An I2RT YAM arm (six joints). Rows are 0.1 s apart.
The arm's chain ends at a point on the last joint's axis. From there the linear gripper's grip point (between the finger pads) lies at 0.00 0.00 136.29 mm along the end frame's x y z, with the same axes.
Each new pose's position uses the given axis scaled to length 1; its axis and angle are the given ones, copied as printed.
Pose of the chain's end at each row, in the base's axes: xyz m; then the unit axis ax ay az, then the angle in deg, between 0 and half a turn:
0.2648 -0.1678 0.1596 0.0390 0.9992 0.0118 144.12
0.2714 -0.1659 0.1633 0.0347 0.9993 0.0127 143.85
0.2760 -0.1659 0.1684 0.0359 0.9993 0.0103 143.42
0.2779 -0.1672 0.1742 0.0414 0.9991 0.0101 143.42
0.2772 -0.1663 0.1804 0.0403 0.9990 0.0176 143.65
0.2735 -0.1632 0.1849 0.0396 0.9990 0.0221 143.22
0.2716 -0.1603 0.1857 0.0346 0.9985 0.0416 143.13
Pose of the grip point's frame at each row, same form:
0.3447 -0.1680 0.0492 0.0390 0.9992 0.0118 144.12
0.3519 -0.1656 0.0533 0.0347 0.9993 0.0127 143.85
0.3573 -0.1663 0.0590 0.0359 0.9993 0.0103 143.42
0.3592 -0.1681 0.0648 0.0414 0.9991 0.0101 143.42
0.3581 -0.1652 0.0707 0.0403 0.9990 0.0176 143.65
0.3552 -0.1610 0.0759 0.0396 0.9990 0.0221 143.22
0.3536 -0.1529 0.0771 0.0346 0.9985 0.0416 143.13

